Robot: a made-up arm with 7 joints.
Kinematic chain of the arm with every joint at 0, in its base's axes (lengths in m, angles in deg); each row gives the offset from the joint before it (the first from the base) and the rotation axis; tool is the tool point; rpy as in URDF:
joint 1: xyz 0 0 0.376 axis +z
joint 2: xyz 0 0 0 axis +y
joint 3: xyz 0 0 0.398 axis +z
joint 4: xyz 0.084 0 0 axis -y
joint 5: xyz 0.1 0 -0.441 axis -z
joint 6: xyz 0 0 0 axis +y
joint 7: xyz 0.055 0 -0.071 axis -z
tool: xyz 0 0 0 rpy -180 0 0
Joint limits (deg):
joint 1: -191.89..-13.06
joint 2: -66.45..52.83
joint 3: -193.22..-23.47
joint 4: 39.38..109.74
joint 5: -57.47..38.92
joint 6: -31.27..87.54
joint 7: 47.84..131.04
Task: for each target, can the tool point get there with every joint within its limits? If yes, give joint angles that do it. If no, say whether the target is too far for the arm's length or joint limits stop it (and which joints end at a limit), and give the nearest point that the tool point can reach.
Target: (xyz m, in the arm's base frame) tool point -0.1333 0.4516 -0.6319
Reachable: no: too far | nearest point -0.1230 0.4166 -0.0828 | short by 0.550 m
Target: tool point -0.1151 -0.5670 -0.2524
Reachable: no: joint limits stop it (at a limit: joint 2, joint 3) | nearest point -0.0998 -0.4917 0.0528 | short by 0.315 m
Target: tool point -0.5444 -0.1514 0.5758
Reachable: yes | joints -95.14 -7.73 -66.98 54.42 0.39 37.22 57.37
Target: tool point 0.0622 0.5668 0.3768
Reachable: yes | joints -157.95 -29.10 -115.36 49.67 -41.94 36.03 68.31
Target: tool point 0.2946 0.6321 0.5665
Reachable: yes | joints -151.18 -23.14 -137.11 70.17 -0.33 -18.95 96.27
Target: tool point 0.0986 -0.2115 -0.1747
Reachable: no: joint limits stop it (at a limit: joint 1, joint 2, joint 3, joint 4, joint 5) | nearest point 0.1998 -0.1723 -0.0384 | short by 0.174 m
